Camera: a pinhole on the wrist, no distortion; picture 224 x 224 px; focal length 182.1 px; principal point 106.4 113.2 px. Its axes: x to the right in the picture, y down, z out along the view. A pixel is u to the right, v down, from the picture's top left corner.
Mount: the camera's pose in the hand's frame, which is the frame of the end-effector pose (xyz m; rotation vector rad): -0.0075 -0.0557 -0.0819 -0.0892 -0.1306 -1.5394
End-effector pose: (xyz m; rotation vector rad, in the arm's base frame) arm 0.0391 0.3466 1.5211 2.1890 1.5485 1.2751
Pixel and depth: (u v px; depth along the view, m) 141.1 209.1 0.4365
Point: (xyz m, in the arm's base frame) 0.2745 0.6722 1.3679
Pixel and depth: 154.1 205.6 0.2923
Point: 0.1515 0.5680 1.4071
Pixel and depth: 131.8 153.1 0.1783
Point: 0.0754 0.4250 1.4435
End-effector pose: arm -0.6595 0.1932 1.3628 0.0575 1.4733 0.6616
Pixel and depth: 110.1 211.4 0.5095
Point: -0.2770 0.4690 1.1980
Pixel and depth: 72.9 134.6 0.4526
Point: -0.3658 0.4082 1.4206
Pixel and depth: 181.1 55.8 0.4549
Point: -0.2225 0.1123 1.4786
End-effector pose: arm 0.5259 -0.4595 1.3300 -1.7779 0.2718 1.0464
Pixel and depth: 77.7 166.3 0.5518
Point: 0.2993 -0.0900 1.1043
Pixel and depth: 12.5 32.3 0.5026
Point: 0.0191 -0.3352 1.3067
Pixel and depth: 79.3 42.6 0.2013
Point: 0.4126 -0.3906 1.3871
